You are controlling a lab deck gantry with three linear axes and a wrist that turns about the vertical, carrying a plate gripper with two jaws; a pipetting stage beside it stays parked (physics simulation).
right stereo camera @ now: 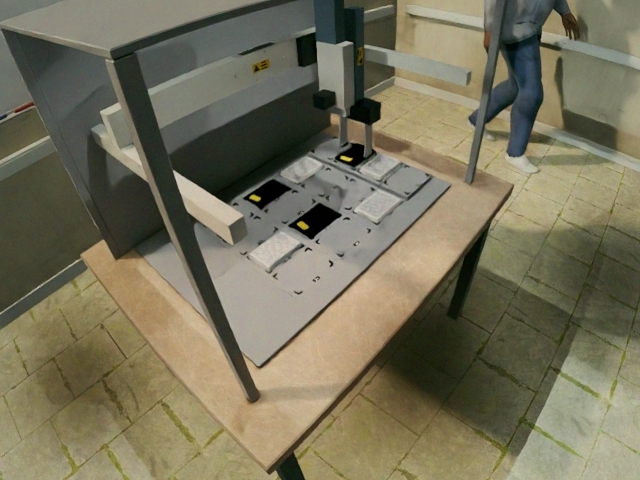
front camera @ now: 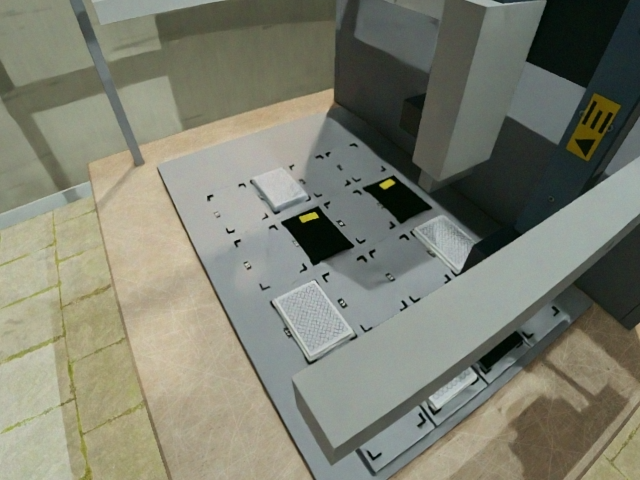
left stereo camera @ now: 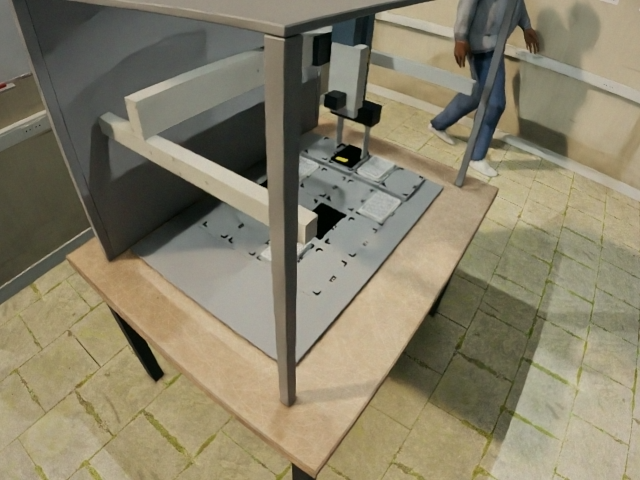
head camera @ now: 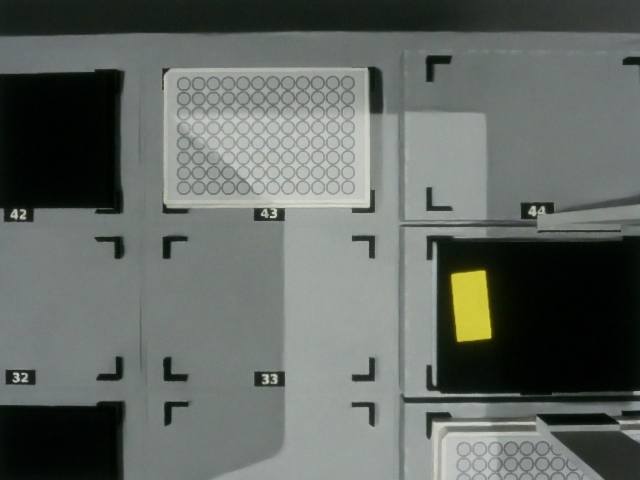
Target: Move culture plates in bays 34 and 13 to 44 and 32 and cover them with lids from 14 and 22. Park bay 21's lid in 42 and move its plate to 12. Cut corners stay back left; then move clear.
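Places are measured from the robot's base along level axes (x back, y down, z right), in metres.
Pixels of known places: gripper, between the fingertips: [right stereo camera: 355,150] [left stereo camera: 350,151] [head camera: 571,323]; robot's base, origin of its link: [right stereo camera: 298,293] [front camera: 209,197] [left stereo camera: 317,293].
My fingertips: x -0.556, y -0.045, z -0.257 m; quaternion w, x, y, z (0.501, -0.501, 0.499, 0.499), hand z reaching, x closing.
For each thing: its top centre in the pictures, then the offset to it from my fingertips. "*": a spot on its surface instead.
- black lid with a yellow label, centre of its top: [head camera: 554,317] [front camera: 477,322] [right stereo camera: 355,153] [left stereo camera: 350,154] dx +0.000, dy +0.014, dz +0.000 m
- black lid, centre of its top: [head camera: 12,476] [front camera: 316,231] [left stereo camera: 321,218] [right stereo camera: 315,218] dx +0.328, dy +0.037, dz +0.107 m
- bay 13, a spot on its surface: [front camera: 312,320] [right stereo camera: 381,203] * dx +0.155, dy +0.031, dz +0.219 m
- bay 21, a spot on its surface: [front camera: 279,188] [right stereo camera: 278,246] * dx +0.483, dy +0.031, dz +0.111 m
- bay 43, a spot on its surface: [head camera: 266,136] [front camera: 450,240] [right stereo camera: 302,167] * dx +0.164, dy +0.031, dz -0.106 m
- bay 24, a spot on its surface: [head camera: 491,459] * dx +0.034, dy +0.016, dz +0.082 m
- cabinet post, a spot on its surface: [left stereo camera: 281,206] * dx +0.827, dy -0.464, dz +0.378 m
A black lid with a yellow label [front camera: 500,352] [head camera: 547,315] [left stereo camera: 345,156] [right stereo camera: 353,153] lies in bay 34, a thin pale edge along its left side; what is under it is hidden. My gripper [head camera: 578,321] [left stereo camera: 352,149] [right stereo camera: 356,148] is open, its jaws low at the lid's back and front sides with gaps. Bay 44 is empty. A black lid [front camera: 323,240] [head camera: 56,444] [right stereo camera: 316,219] lies in bay 22 and another [front camera: 400,201] [head camera: 56,139] [right stereo camera: 267,193] in bay 42. White plates stand in bay 13 [front camera: 312,320] [right stereo camera: 379,206] and bay 21 [front camera: 279,188] [right stereo camera: 272,250]. Bays 14, 12 and 32 are empty.
White plates stand in bay 43 [front camera: 447,240] [head camera: 266,136] [right stereo camera: 302,169] and bay 24 [front camera: 450,388] [head camera: 491,459] [right stereo camera: 379,166], close around the gripper. A pale beam [front camera: 465,310] crosses the front view. A cabinet post [left stereo camera: 281,206] [right stereo camera: 186,248] stands at the table's corner. A person [left stereo camera: 488,82] [right stereo camera: 522,77] is behind the table.
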